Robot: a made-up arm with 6 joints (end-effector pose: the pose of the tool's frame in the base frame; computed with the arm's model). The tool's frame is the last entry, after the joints.
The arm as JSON. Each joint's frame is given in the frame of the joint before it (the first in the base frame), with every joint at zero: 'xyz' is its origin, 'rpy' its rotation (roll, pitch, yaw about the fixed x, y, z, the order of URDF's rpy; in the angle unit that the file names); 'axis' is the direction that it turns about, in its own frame. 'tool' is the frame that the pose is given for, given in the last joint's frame.
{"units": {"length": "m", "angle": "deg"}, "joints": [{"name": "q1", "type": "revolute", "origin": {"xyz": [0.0, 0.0, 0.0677], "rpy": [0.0, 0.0, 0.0]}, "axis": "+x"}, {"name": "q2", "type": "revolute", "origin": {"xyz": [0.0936, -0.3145, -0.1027], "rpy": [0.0, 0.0, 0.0]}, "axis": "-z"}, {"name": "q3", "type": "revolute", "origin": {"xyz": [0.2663, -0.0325, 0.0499], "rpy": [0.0, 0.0, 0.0]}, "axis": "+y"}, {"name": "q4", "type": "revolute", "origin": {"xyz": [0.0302, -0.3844, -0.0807], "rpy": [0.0, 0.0, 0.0]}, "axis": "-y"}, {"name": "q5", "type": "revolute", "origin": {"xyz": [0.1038, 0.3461, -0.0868], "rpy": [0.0, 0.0, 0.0]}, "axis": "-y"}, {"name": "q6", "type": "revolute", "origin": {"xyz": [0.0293, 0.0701, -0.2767], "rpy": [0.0, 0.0, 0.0]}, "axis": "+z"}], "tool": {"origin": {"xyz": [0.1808, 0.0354, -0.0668], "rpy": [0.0, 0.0, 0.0]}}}
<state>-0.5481 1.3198 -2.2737 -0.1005 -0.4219 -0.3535</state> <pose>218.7 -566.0 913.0 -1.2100 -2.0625 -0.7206</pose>
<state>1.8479 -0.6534 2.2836 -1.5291 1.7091 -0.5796</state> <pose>-53.8 33.4 -458.9 0.2071 0.9188 1.2842</pose>
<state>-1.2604 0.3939 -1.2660 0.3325 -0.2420 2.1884</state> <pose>834.3 -259.7 494.5 -2.3742 0.6715 1.8227</pose>
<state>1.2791 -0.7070 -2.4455 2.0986 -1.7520 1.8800</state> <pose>267.0 -219.9 180.8 -1.0524 -1.9505 -0.9145</pose>
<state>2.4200 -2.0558 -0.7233 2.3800 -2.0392 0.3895</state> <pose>-289.7 -141.8 204.7 -1.1112 2.3946 0.0906</pose>
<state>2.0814 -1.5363 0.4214 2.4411 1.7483 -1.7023</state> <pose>280.1 -87.7 -280.8 -0.4347 -0.0026 -0.1063</pose>
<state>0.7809 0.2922 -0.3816 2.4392 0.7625 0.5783</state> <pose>92.6 -297.5 111.1 1.4151 2.4645 1.1176</pose>
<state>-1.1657 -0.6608 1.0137 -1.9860 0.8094 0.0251</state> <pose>-169.2 -203.9 490.7 -1.3069 2.1993 -0.9363</pose>
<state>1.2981 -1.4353 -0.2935 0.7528 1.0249 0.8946</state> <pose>26.1 -77.7 497.6 0.9444 -2.9244 -0.3959</pose>
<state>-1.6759 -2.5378 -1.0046 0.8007 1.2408 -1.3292</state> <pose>-88.7 398.9 10.5 1.3162 0.5685 -0.5421</pose>
